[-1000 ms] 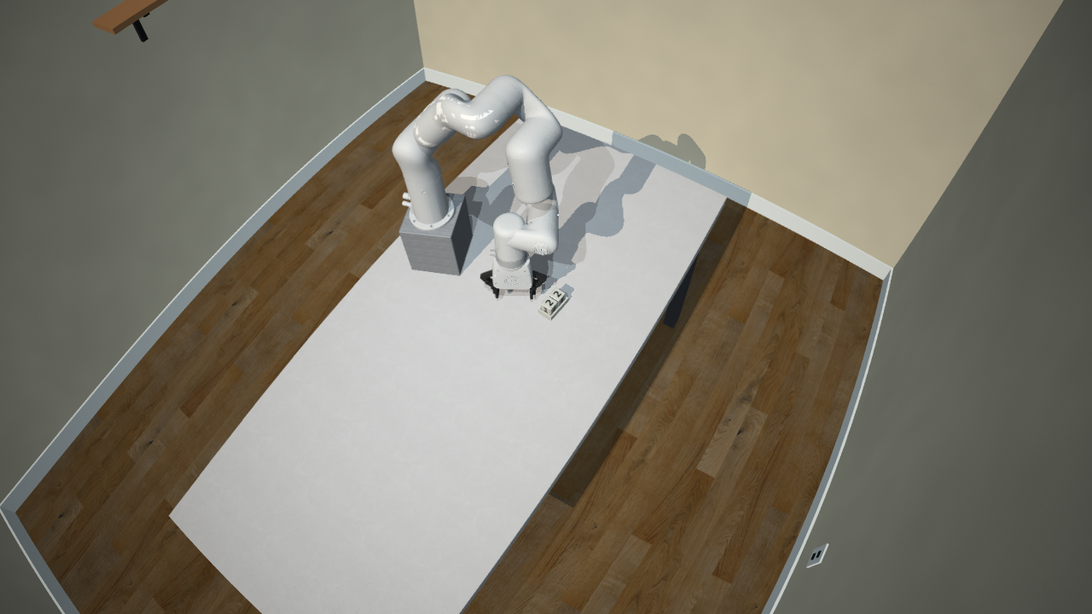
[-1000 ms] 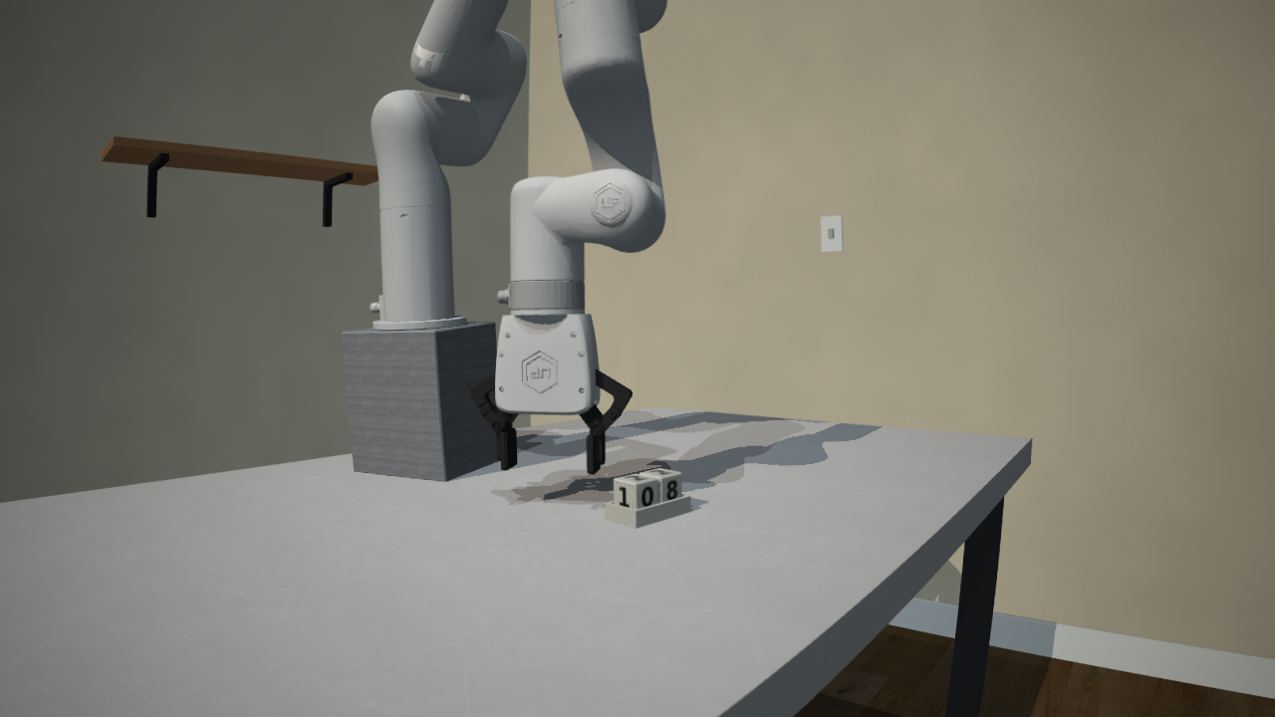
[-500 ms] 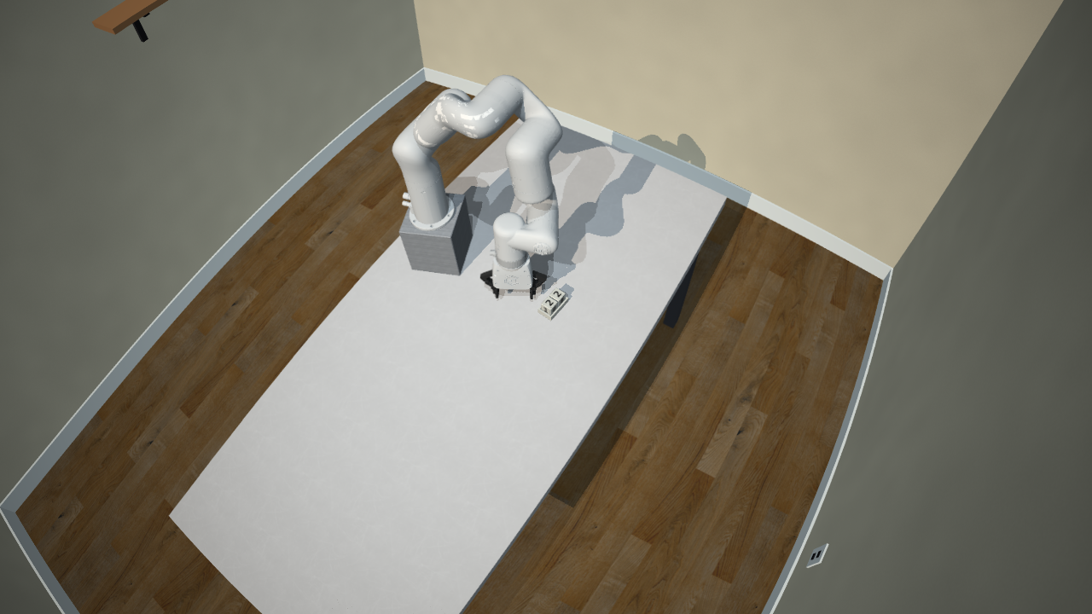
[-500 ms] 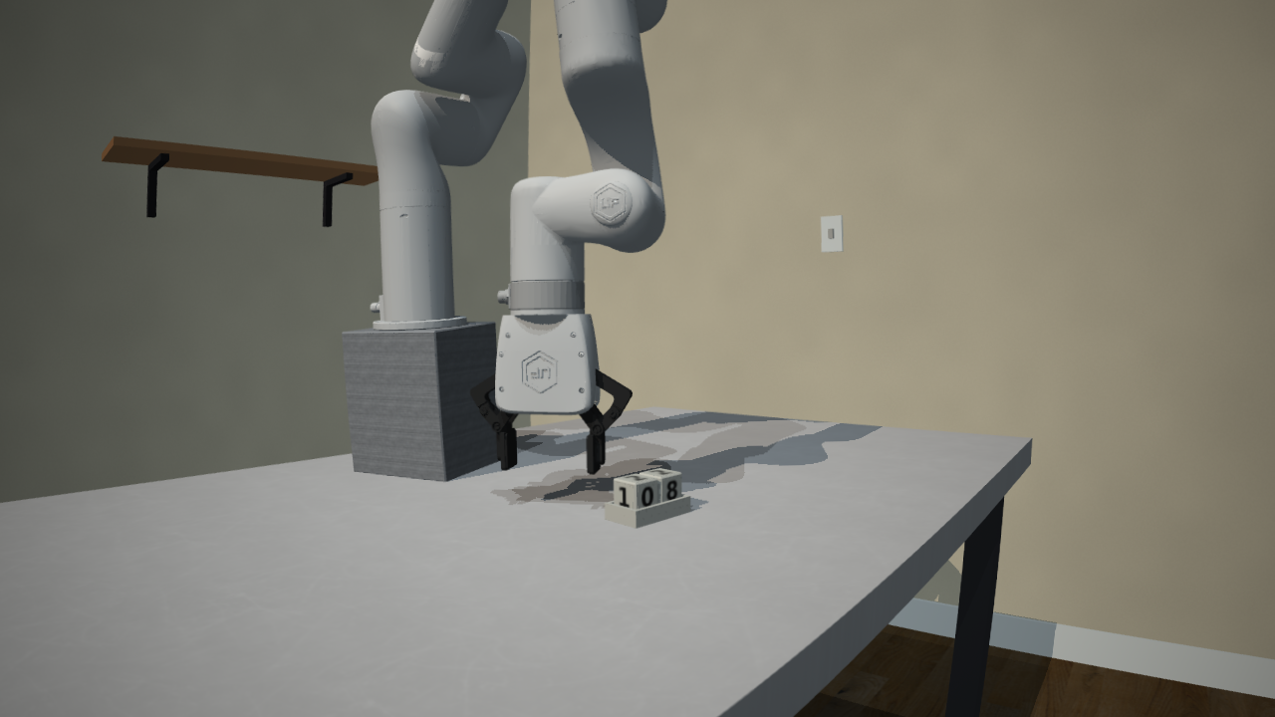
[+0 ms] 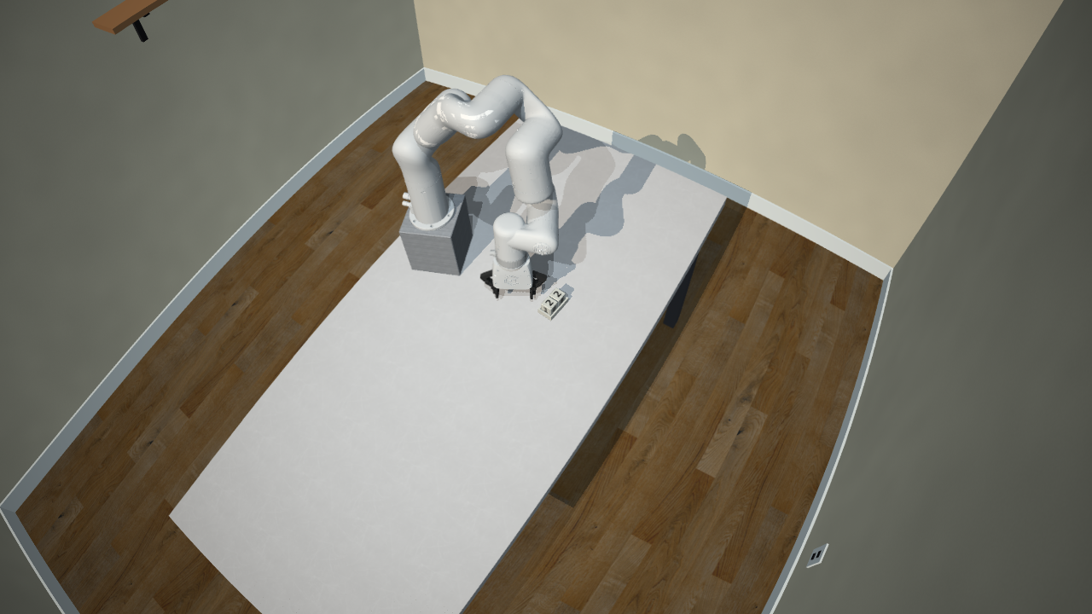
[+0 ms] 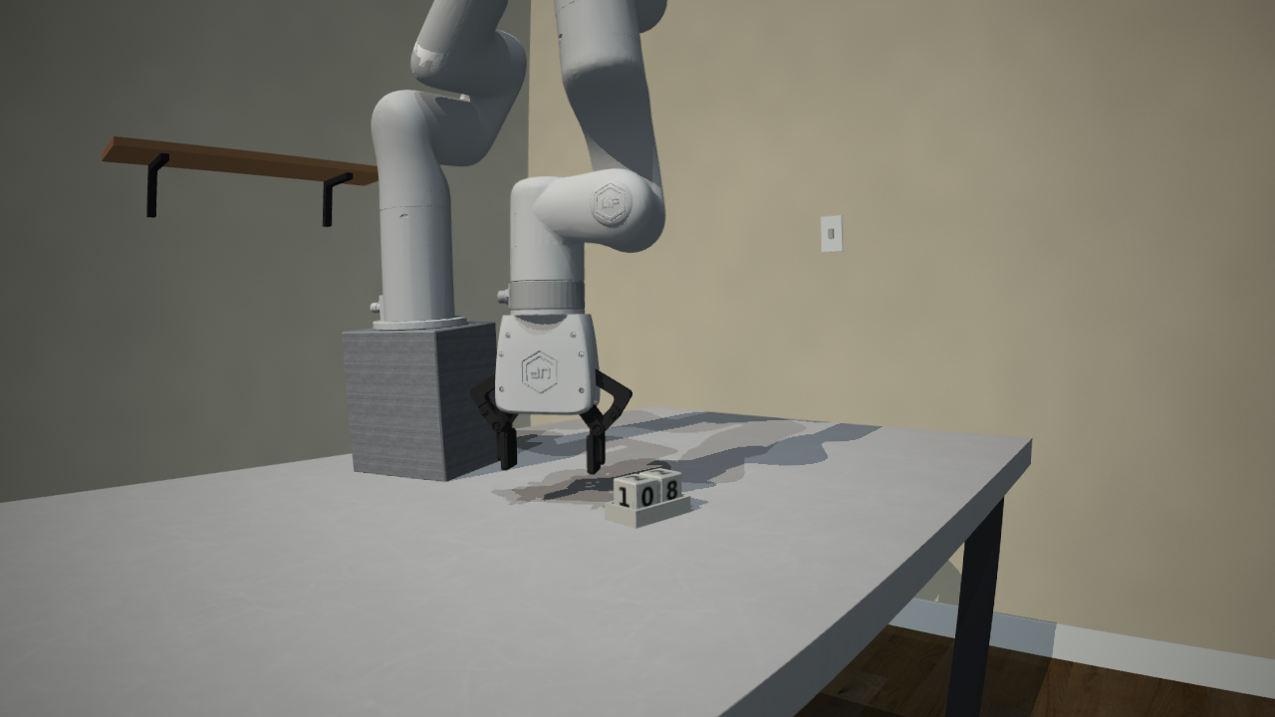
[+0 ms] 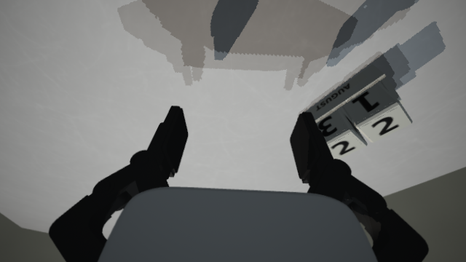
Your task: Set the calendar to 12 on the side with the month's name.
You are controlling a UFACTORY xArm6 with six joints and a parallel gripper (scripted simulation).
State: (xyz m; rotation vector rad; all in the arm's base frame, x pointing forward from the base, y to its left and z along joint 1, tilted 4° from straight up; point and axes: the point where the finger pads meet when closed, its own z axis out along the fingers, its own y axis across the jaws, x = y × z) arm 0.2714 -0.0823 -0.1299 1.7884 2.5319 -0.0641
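The calendar tray lies 100 mm ahead of my hand, 30 mm to the left of it and 40 mm below it.
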